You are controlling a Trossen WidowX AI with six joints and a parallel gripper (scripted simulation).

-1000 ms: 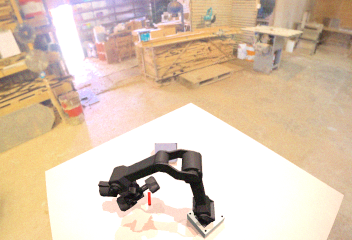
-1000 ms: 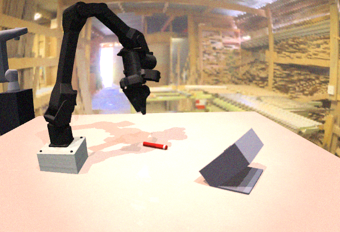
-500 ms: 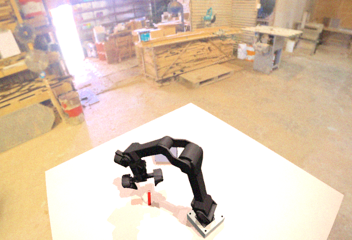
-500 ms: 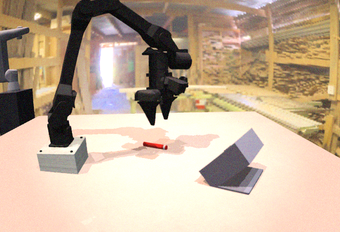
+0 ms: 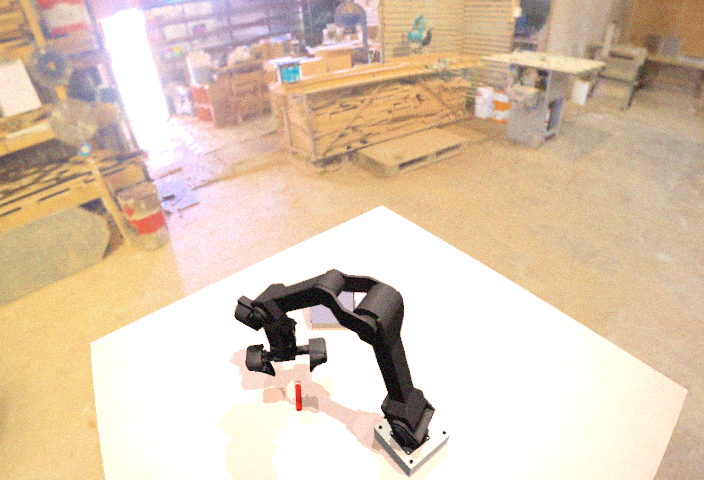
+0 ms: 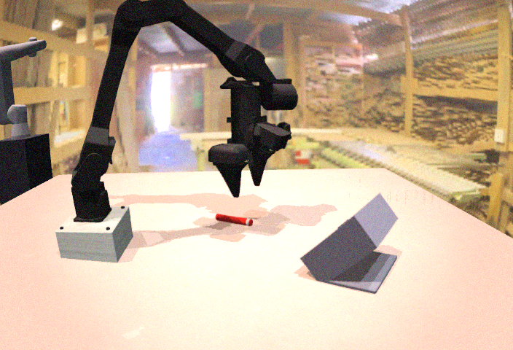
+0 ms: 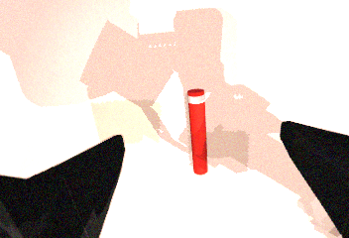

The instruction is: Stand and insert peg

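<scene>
Right now the red peg is 60 mm below my gripper tip and 10 mm behind it. Also, from my gripper tip: grey sloped panel 210 mm to the right, 160 mm ahead, 20 mm below.
</scene>
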